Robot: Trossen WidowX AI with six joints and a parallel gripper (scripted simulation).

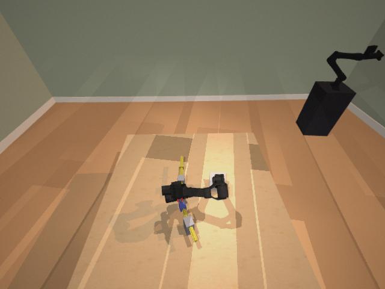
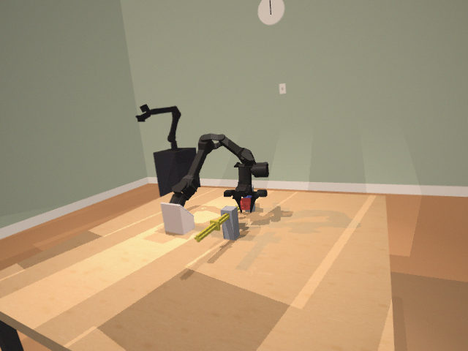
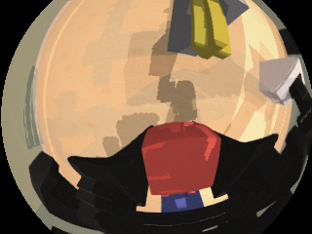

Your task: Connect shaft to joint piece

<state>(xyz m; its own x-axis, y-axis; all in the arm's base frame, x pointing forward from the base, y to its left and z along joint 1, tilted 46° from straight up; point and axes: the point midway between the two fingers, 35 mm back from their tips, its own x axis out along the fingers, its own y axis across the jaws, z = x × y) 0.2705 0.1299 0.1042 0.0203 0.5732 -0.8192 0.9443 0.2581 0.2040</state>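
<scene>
The red square joint piece lies 10 mm to the left of my gripper tip and 40 mm above it.
</scene>
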